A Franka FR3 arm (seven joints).
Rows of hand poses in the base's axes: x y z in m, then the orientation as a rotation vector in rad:
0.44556, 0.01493, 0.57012, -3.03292, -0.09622, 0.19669
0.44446, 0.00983, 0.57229, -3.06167, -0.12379, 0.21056
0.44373, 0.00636, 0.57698, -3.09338, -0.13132, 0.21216
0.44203, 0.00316, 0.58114, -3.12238, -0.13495, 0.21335
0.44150, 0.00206, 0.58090, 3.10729, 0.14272, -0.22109
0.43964, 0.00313, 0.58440, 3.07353, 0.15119, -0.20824
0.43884, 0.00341, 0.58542, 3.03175, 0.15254, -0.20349
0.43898, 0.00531, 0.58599, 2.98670, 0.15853, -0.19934
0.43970, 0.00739, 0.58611, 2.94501, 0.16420, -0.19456
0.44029, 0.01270, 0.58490, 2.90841, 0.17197, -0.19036
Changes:
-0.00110, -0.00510, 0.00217, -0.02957, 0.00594, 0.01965
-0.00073, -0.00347, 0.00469, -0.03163, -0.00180, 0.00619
-0.00170, -0.00320, 0.00416, -0.02892, -0.00177, 0.00351
-0.00053, -0.00110, -0.00024, -0.03197, 0.00420, 0.00760
-0.00186, 0.00107, 0.00350, -0.03324, -0.00823, 0.00897
-0.00080, 0.00028, 0.00102, -0.04153, -0.00324, 0.00509
0.00014, 0.00190, 0.00057, -0.04431, -0.00272, 0.00851
0.00072, 0.00208, 0.00012, -0.04099, -0.00315, 0.00814
0.00059, 0.00531, -0.00121, -0.03568, -0.00260, 0.00913

